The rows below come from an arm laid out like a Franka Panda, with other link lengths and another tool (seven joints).
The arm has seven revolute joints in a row. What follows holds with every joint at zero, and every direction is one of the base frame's. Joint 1 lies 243.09 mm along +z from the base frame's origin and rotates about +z. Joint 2 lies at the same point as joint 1 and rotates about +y. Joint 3 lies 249.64 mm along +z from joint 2 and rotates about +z. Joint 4 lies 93.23 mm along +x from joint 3 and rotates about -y. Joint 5 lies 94.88 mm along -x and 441.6 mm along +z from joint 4 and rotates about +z. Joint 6 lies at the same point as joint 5 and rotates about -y. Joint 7 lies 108.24 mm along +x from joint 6 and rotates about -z. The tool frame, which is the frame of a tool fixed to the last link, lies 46 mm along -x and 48 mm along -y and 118.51 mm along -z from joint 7; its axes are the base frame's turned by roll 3.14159, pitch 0.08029 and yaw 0.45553 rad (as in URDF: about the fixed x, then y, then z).
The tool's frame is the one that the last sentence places.
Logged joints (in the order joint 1, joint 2, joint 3, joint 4, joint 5, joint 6, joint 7), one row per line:
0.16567, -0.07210, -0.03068, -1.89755, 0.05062, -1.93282, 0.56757
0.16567, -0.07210, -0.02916, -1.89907, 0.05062, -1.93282, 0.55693
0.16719, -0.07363, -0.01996, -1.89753, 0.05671, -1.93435, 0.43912
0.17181, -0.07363, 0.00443, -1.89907, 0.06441, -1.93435, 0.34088
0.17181, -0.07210, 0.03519, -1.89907, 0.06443, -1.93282, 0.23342
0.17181, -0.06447, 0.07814, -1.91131, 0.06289, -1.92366, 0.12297
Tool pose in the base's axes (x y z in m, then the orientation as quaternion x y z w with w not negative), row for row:
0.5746, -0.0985, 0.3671, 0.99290, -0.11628, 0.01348, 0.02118
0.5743, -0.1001, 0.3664, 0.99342, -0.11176, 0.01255, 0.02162
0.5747, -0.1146, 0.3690, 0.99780, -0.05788, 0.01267, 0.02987
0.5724, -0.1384, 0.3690, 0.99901, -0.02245, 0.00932, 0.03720
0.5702, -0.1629, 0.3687, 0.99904, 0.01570, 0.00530, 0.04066
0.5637, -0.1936, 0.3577, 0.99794, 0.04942, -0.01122, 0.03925
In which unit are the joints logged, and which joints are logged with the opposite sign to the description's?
The joints are logged in radians. Opposite sign: joint 1, joint 3, joint 5, joint 6.
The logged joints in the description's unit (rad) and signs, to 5 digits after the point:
-0.16567, -0.07210, 0.03068, -1.89755, -0.05062, 1.93282, 0.56757
-0.16567, -0.07210, 0.02916, -1.89907, -0.05062, 1.93282, 0.55693
-0.16719, -0.07363, 0.01996, -1.89753, -0.05671, 1.93435, 0.43912
-0.17181, -0.07363, -0.00443, -1.89907, -0.06441, 1.93435, 0.34088
-0.17181, -0.07210, -0.03519, -1.89907, -0.06443, 1.93282, 0.23342
-0.17181, -0.06447, -0.07814, -1.91131, -0.06289, 1.92366, 0.12297

